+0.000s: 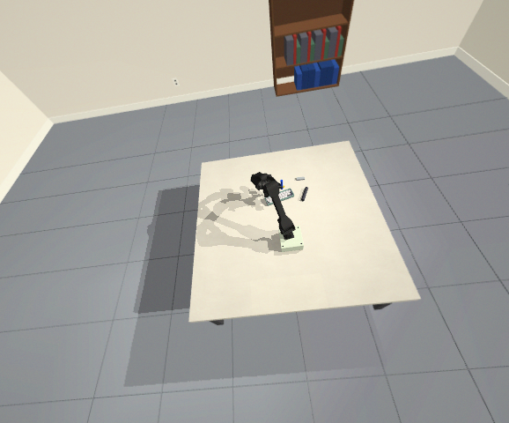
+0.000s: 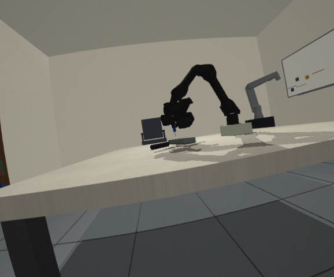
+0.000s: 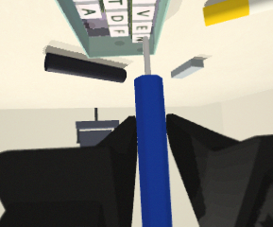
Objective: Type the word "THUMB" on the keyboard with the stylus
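Right now my gripper tip is 100 mm short of the white pen and 90 mm above it. The rest, counted from my gripper tip: blue stylus (10 mm below); then small grey block (180 mm to the right, 100 mm ahead, 90 mm below); then grey stylus tip (50 mm below).
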